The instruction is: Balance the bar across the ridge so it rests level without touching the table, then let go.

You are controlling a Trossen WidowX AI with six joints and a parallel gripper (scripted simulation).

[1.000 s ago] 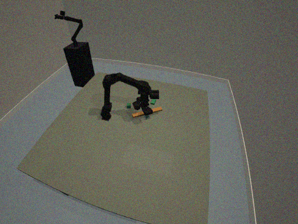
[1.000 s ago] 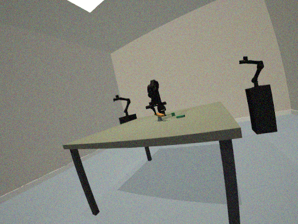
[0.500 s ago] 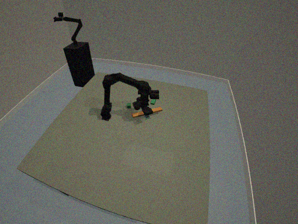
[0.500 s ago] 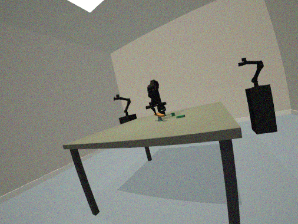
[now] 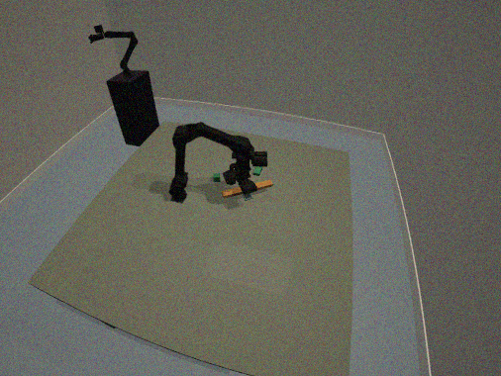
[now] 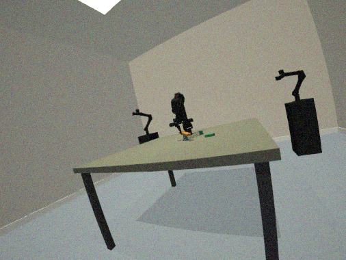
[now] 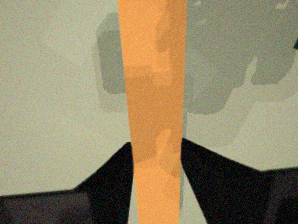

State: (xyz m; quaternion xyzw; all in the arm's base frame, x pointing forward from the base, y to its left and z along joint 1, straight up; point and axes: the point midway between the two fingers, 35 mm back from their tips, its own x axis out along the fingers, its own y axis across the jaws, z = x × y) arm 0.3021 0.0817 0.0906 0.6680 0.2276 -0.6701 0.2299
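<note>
Now: gripper tip 20 mm to the right of the orange bar and 20 mm short of it.
</note>
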